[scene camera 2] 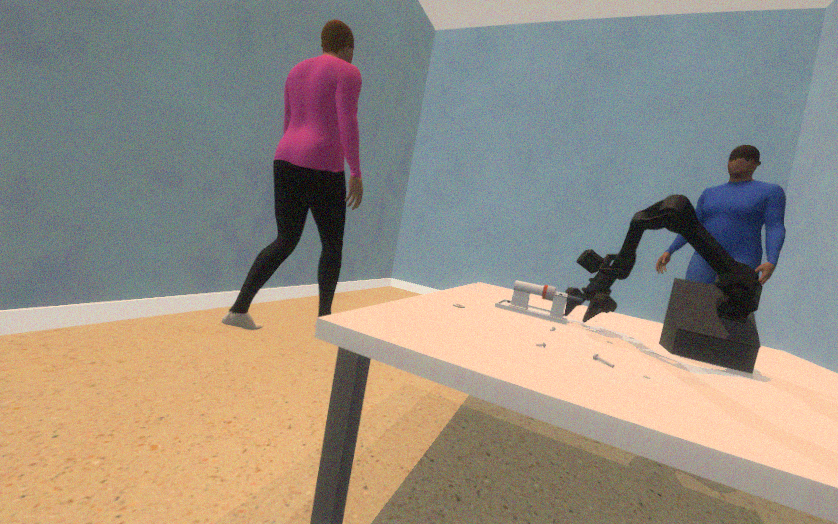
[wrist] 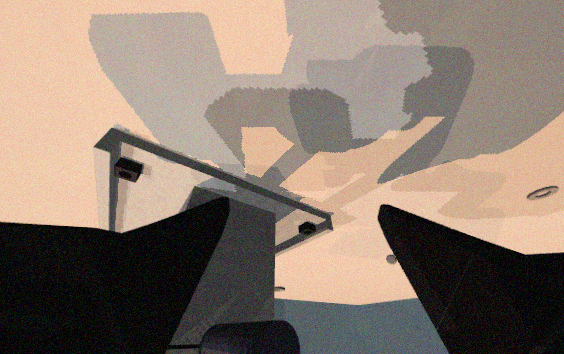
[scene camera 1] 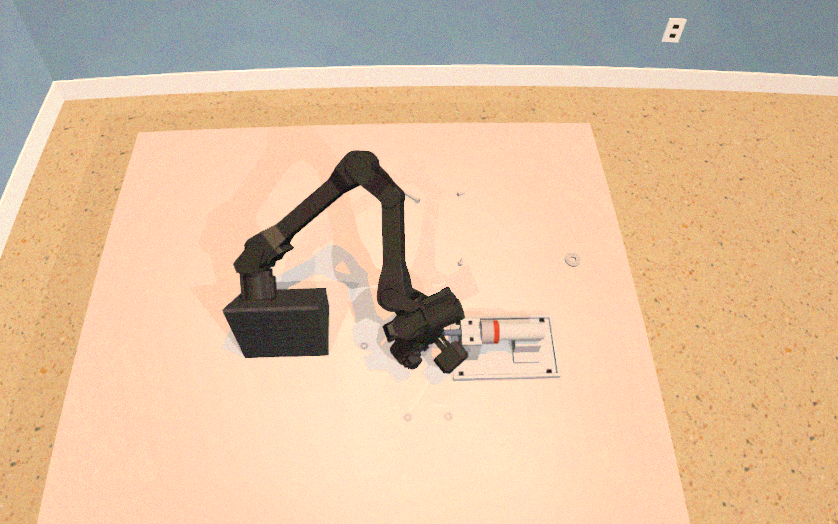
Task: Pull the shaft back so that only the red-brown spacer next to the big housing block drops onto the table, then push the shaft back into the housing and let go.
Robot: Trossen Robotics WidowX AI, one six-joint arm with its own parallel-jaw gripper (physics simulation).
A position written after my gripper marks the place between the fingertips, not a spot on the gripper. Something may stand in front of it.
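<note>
There is a dark shaft (wrist: 275, 329) that I can see, and the wrist view also has my own gripper (wrist: 303, 207). That same gripper is visible to me in scene camera 1 (scene camera 1: 443, 334), and scene camera 2 (scene camera 2: 573, 318) has the gripper too.
</note>
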